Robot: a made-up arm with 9 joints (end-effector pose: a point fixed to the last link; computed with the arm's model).
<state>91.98 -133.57 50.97 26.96 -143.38 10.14 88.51 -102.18 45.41</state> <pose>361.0 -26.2 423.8 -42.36 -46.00 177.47</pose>
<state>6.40 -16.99 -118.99 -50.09 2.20 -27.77 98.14 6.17 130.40</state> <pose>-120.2 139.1 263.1 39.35 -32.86 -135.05</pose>
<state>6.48 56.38 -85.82 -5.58 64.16 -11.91 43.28 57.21 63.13</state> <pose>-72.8 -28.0 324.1 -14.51 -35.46 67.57</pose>
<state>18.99 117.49 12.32 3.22 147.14 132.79 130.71 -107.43 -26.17</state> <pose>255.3 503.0 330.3 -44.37 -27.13 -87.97</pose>
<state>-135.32 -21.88 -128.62 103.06 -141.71 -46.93 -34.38 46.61 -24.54</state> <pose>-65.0 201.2 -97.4 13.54 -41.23 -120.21</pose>
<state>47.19 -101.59 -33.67 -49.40 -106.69 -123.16 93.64 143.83 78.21</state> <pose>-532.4 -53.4 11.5 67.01 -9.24 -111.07</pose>
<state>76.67 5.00 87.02 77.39 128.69 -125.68 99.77 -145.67 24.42</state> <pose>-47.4 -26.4 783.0 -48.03 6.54 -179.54</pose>
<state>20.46 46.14 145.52 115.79 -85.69 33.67 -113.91 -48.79 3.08</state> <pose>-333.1 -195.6 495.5 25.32 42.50 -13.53</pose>
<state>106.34 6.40 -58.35 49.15 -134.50 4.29 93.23 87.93 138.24</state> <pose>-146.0 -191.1 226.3 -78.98 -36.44 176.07</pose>
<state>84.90 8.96 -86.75 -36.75 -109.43 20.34 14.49 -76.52 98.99</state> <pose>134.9 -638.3 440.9 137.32 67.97 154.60</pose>
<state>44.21 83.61 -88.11 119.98 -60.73 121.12 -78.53 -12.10 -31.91</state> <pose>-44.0 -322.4 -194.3 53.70 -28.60 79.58</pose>
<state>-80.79 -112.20 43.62 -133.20 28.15 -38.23 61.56 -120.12 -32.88</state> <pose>-404.1 576.0 71.2 114.85 -38.87 -114.06</pose>
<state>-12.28 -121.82 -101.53 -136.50 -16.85 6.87 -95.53 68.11 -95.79</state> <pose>-615.3 -156.4 89.4 38.19 -76.84 -70.35</pose>
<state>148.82 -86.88 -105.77 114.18 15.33 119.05 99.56 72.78 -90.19</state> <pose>-375.7 -181.4 -112.1 32.78 -12.90 -29.55</pose>
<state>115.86 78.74 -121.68 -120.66 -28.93 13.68 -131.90 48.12 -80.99</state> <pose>16.3 159.0 -98.1 102.36 -52.31 87.56</pose>
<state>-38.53 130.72 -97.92 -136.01 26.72 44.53 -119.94 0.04 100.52</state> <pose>93.5 -484.5 -146.5 27.18 -7.12 109.35</pose>
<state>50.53 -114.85 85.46 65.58 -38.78 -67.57 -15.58 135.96 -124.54</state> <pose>81.5 -308.1 398.9 -93.34 -17.02 -9.51</pose>
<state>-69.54 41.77 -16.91 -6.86 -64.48 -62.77 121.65 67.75 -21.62</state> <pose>-55.7 -19.2 94.0 -57.04 44.30 -16.41</pose>
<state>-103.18 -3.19 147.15 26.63 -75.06 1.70 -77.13 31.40 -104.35</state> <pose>138.6 147.3 454.7 -21.34 19.50 169.09</pose>
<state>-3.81 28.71 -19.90 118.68 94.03 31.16 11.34 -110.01 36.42</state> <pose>-402.9 -234.1 233.2 71.48 34.91 -26.46</pose>
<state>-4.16 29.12 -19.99 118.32 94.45 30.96 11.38 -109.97 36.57</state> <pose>-405.4 -230.8 234.1 71.18 35.15 -26.99</pose>
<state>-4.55 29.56 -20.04 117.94 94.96 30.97 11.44 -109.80 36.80</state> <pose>-408.6 -226.8 233.2 70.92 35.16 -27.47</pose>
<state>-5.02 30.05 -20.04 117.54 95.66 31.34 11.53 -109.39 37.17</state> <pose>-413.1 -221.5 229.2 70.75 34.79 -27.88</pose>
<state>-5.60 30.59 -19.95 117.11 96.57 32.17 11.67 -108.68 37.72</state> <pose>-418.9 -214.4 221.2 70.65 33.90 -28.20</pose>
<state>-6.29 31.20 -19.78 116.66 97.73 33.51 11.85 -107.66 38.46</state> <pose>-426.2 -205.6 209.0 70.60 32.45 -28.47</pose>
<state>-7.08 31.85 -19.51 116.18 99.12 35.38 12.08 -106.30 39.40</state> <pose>-434.2 -195.1 192.1 70.57 30.35 -28.64</pose>
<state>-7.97 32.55 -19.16 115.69 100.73 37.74 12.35 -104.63 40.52</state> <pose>-442.4 -183.4 171.0 70.46 27.65 -28.79</pose>
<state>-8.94 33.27 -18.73 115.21 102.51 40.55 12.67 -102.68 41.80</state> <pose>-449.8 -171.1 146.1 70.23 24.35 -28.91</pose>
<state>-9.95 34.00 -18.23 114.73 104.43 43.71 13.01 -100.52 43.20</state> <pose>-455.8 -158.9 118.4 69.80 20.54 -29.02</pose>
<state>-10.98 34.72 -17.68 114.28 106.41 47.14 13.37 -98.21 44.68</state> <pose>-459.6 -147.6 88.9 69.12 16.32 -29.12</pose>
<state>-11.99 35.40 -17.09 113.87 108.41 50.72 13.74 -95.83 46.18</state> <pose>-461.0 -137.9 59.0 68.22 11.85 -29.19</pose>
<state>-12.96 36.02 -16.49 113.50 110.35 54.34 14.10 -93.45 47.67</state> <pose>-459.8 -130.4 29.7 67.08 7.25 -29.20</pose>
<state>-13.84 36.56 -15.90 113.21 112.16 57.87 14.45 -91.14 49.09</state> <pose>-456.4 -125.4 2.5 65.79 2.73 -29.11</pose>
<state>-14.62 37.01 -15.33 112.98 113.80 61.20 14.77 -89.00 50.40</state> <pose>-451.4 -122.5 -21.7 64.37 -1.55 -28.94</pose>
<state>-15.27 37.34 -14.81 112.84 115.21 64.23 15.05 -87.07 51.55</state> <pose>-445.4 -121.8 -42.3 62.96 -5.45 -28.65</pose>
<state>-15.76 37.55 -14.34 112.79 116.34 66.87 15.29 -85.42 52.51</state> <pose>-439.0 -122.6 -59.0 61.63 -8.83 -28.27</pose>
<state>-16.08 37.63 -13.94 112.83 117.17 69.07 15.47 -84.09 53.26</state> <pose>-432.8 -124.4 -71.8 60.49 -11.59 -27.83</pose>
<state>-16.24 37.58 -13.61 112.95 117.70 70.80 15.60 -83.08 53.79</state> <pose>-427.3 -126.9 -81.0 59.60 -13.74 -27.35</pose>
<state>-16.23 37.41 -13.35 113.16 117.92 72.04 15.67 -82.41 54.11</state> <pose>-422.6 -129.7 -86.7 59.00 -15.21 -26.88</pose>
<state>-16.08 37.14 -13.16 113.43 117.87 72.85 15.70 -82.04 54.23</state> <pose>-418.8 -132.6 -89.9 58.73 -16.11 -26.42</pose>
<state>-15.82 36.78 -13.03 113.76 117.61 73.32 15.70 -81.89 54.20</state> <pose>-415.7 -135.4 -91.1 58.72 -16.56 -25.99</pose>
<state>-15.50 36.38 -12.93 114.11 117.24 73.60 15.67 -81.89 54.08</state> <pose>-413.0 -138.0 -91.2 58.86 -16.76 -25.60</pose>
